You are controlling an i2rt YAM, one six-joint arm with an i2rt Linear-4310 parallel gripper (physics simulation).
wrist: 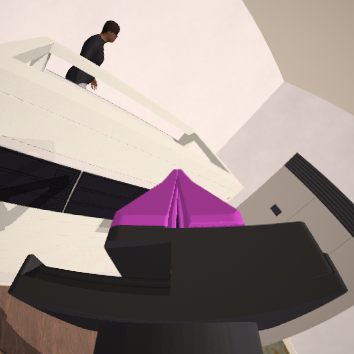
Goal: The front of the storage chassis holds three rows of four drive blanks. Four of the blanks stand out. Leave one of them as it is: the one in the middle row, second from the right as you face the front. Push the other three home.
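Places are measured from the arm's base along level axes (x ahead, y left, z up), in centimetres.
Pixels of known places: gripper, fingertip midpoint: [176, 175].
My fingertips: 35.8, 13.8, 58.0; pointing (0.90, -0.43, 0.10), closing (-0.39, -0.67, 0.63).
Note:
Ahead of a thing's pixels: the offset from my fingertips to its middle, as dx, dy, dz. Level surfaces: height alone.
The cream storage chassis [95, 135] runs slantwise from the upper left to the centre of the wrist view. Part of one row of black drive blanks shows in its front, and which row it is I cannot tell. One blank @[+13.7, +9.4, -9.8] [30, 175] at the left has a shadow across it. Another blank @[+13.5, -1.6, -12.6] [100, 192] is beside it, past a thin pale divider; it looks about level with its neighbour, and its right end is hidden behind the magenta fingers. My gripper [176, 175] is shut and empty, its tips over the right part of the row; contact cannot be told. The other rows do not show.
A person [92, 52] in dark clothes shows beyond the chassis's raised top rail. A grey cabinet [292, 215] with a black ribbed edge [325, 192] stands at the right. A brown wooden surface @[dz -61.9] [45, 325] shows at the lower left. Pale walls are behind.

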